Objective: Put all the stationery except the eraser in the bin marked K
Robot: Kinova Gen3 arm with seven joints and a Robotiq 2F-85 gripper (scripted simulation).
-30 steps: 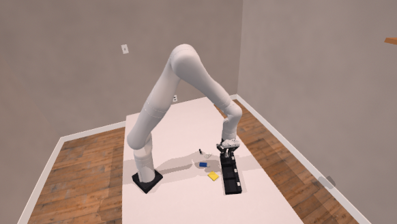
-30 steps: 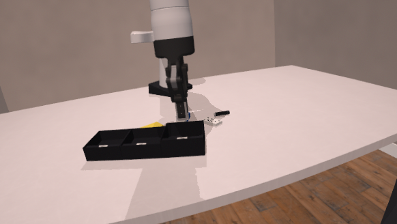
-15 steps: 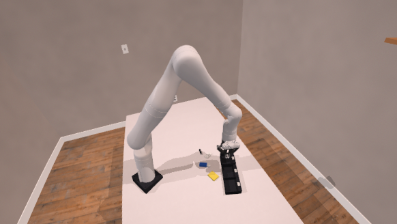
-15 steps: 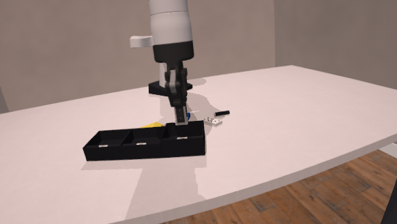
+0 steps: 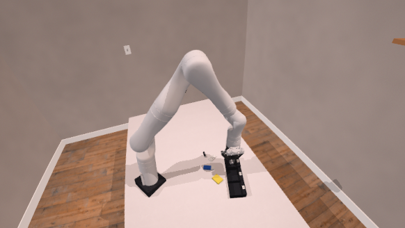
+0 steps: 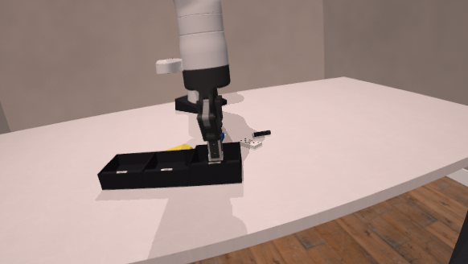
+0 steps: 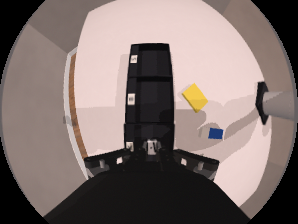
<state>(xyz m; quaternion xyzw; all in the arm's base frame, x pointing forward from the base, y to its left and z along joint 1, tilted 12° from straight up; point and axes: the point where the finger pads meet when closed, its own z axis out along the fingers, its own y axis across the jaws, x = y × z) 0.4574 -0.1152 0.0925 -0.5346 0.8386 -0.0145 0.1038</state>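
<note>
Right now the yellow pad is 120 mm behind my hand, 50 mm to the right of it and 40 mm below it. From my hand the other things lie so: blue block (120 mm behind, 40 mm to the left, 40 mm below); then white domino (80 mm behind, 100 mm to the left, 40 mm below); then white-grey thing (10 mm below).
</note>
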